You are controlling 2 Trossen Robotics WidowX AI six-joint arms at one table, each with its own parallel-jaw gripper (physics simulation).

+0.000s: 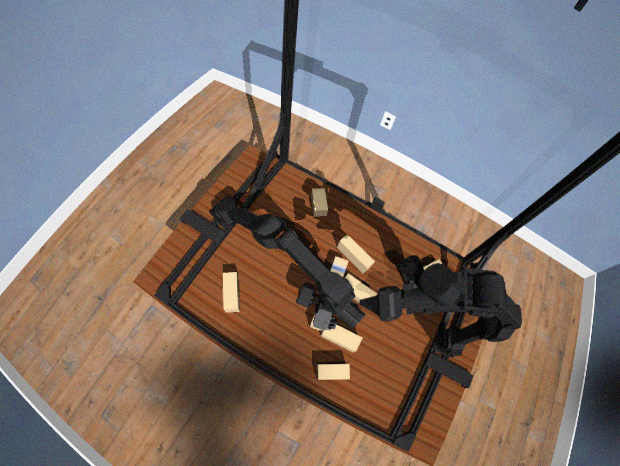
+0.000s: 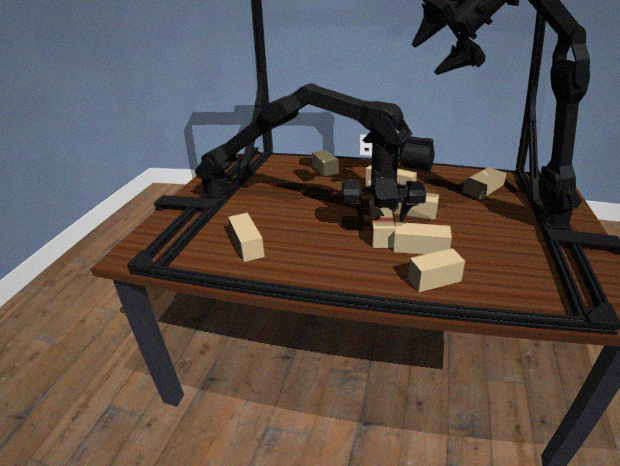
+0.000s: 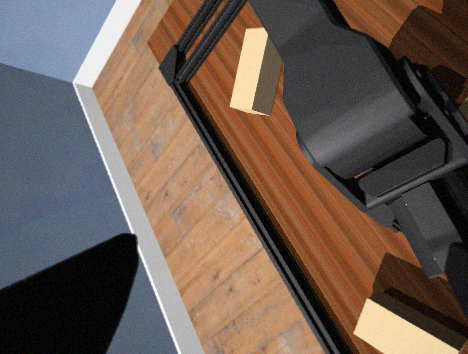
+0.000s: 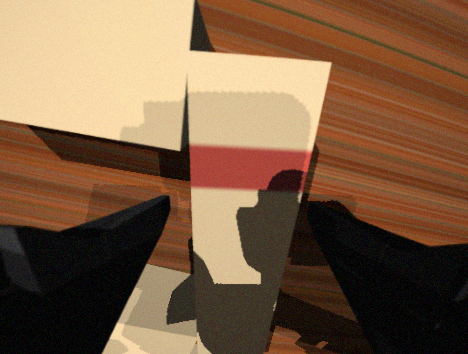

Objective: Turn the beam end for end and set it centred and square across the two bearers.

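Pixels of known places: left gripper, fingertip midpoint: (image 1: 371, 299) (image 2: 424, 60) (image 3: 289, 252); right gripper, fingertip midpoint: (image 2: 381, 223) (image 4: 240, 205); left arm's base, origin of the base link: (image 1: 443, 345) (image 2: 555, 222); right arm's base, origin of the base link: (image 1: 225, 219) (image 2: 216, 192).
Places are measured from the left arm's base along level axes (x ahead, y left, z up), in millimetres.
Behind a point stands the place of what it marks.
The beam (image 1: 340, 265) @(x 465, y -58, z 31 mm) (image 2: 382, 235) @(x 430, y 168, z 13 mm) (image 4: 254, 116) @(x 430, y 149, z 31 mm) is a long tan block with a red band near one end and a blue band at the other. It lies mid-table, mostly under my right arm. My right gripper (image 1: 322, 319) @(x 440, y 96, z 2 mm) (image 2: 382, 214) @(x 440, y 96, z 2 mm) (image 4: 240, 205) @(x 440, y 96, z 2 mm) is open, with one finger on each side of the beam and clear of it. A tan block (image 1: 341, 337) @(x 344, y 157, z 28 mm) (image 2: 421, 238) @(x 345, y 177, z 20 mm) (image 4: 120, 70) @(x 382, y 153, z 28 mm) lies beside the red end. The beam passes over another tan block (image 1: 360, 288) @(x 367, y -22, z 28 mm) (image 4: 148, 316) @(x 397, y 6, z 21 mm). My left gripper (image 1: 373, 302) @(x 363, y 124, z 383 mm) (image 2: 435, 53) @(x 363, y 124, z 383 mm) is open and empty, raised high above the table.
Other tan blocks lie about the table: one (image 1: 230, 291) @(x 728, y 219, z 31 mm) (image 2: 245, 237) @(x 711, y 259, z 31 mm) (image 3: 255, 71) @(x 717, y 211, z 31 mm) near the left rail, one (image 1: 332, 370) @(x 317, y 264, z 31 mm) (image 2: 437, 269) @(x 311, y 293, z 26 mm) at the front, one (image 1: 355, 253) @(x 441, y -120, z 44 mm), and a darker one (image 1: 319, 202) @(x 651, y -239, z 28 mm) (image 2: 325, 163) @(x 644, y -202, z 22 mm) at the back. A black frame (image 1: 216, 339) @(x 683, y 374, z 0 mm) rims the table.
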